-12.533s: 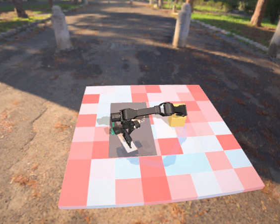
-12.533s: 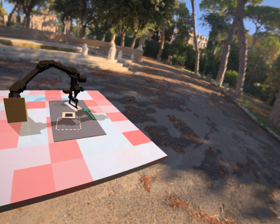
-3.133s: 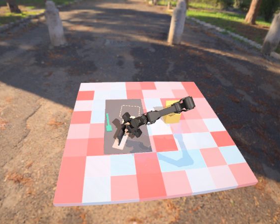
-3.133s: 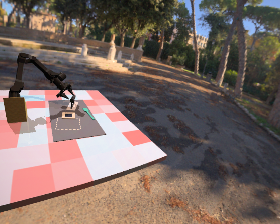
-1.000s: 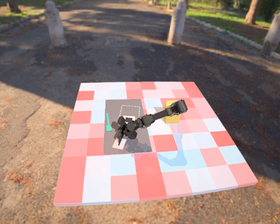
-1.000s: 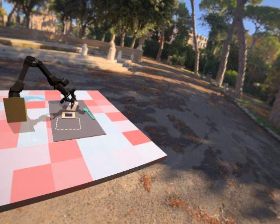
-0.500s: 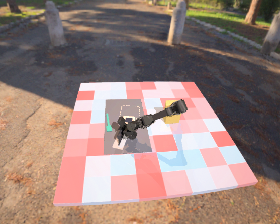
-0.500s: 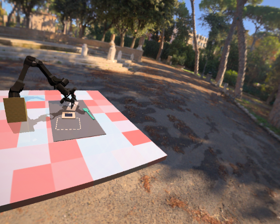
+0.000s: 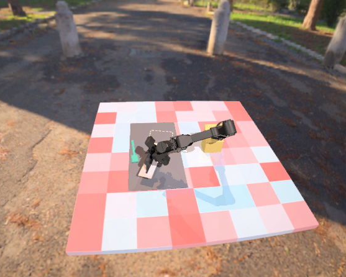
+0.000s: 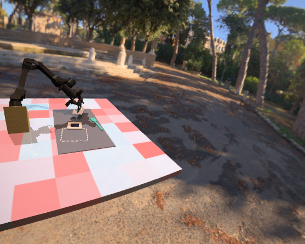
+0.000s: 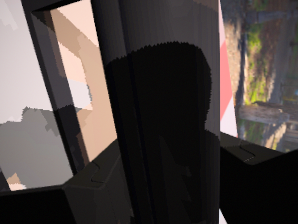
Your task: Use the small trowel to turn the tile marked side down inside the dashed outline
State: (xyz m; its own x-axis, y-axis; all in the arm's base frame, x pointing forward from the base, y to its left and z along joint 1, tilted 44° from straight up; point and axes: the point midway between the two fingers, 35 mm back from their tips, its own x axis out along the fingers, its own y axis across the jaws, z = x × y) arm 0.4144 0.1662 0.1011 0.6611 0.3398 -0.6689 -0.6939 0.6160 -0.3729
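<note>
Right now the tan tile is 7 cm behind my gripper tip, 17 cm to the right of it and 10 cm below it. The rest, counted from my gripper tip: small trowel (2 cm behind, 1 cm below); grey mat (4 cm behind, 15 cm to the right, 12 cm below); green trowel-shaped tool (9 cm ahead, 12 cm to the right, 10 cm below).
</note>
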